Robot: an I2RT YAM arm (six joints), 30 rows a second.
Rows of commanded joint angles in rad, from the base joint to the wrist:
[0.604 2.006 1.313 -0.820 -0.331 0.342]
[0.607 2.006 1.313 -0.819 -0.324 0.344]
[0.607 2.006 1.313 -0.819 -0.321 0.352]
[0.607 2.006 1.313 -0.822 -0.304 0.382]
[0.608 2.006 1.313 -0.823 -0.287 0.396]
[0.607 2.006 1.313 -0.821 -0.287 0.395]
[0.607 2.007 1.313 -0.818 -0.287 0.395]
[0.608 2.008 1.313 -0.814 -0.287 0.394]
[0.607 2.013 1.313 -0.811 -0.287 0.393]
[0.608 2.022 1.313 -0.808 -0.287 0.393]
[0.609 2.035 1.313 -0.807 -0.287 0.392]
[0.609 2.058 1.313 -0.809 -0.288 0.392]
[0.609 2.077 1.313 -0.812 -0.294 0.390]
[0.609 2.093 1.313 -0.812 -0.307 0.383]
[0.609 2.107 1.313 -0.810 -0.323 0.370]
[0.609 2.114 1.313 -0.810 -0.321 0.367]
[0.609 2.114 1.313 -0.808 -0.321 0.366]
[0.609 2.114 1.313 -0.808 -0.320 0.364]
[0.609 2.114 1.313 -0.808 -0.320 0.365]
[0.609 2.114 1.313 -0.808 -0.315 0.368]
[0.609 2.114 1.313 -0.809 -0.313 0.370]
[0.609 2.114 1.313 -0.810 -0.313 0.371]
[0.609 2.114 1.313 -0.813 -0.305 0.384]
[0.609 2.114 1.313 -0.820 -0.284 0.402]
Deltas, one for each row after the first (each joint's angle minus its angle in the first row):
[0.003 0.000 0.000 0.001 0.007 0.002]
[0.003 0.000 0.000 0.001 0.010 0.010]
[0.003 0.000 0.000 -0.002 0.027 0.040]
[0.004 0.000 0.000 -0.003 0.044 0.054]
[0.003 0.000 0.000 -0.001 0.044 0.053]
[0.003 0.001 0.000 0.002 0.044 0.053]
[0.004 0.002 0.000 0.006 0.044 0.052]
[0.003 0.007 0.000 0.009 0.044 0.051]
[0.004 0.016 0.000 0.012 0.044 0.051]
[0.005 0.029 0.000 0.013 0.044 0.050]
[0.005 0.052 0.000 0.011 0.043 0.050]
[0.005 0.071 0.000 0.008 0.037 0.048]
[0.005 0.087 0.000 0.008 0.024 0.041]
[0.005 0.101 0.000 0.010 0.008 0.028]
[0.005 0.108 0.000 0.010 0.010 0.025]
[0.005 0.108 0.000 0.012 0.010 0.024]
[0.005 0.108 0.000 0.012 0.011 0.022]
[0.005 0.108 0.000 0.012 0.011 0.023]
[0.005 0.108 0.000 0.012 0.016 0.026]
[0.005 0.108 0.000 0.011 0.018 0.028]
[0.005 0.108 0.000 0.010 0.018 0.029]
[0.005 0.108 0.000 0.007 0.026 0.042]
[0.005 0.108 0.000 0.000 0.047 0.060]

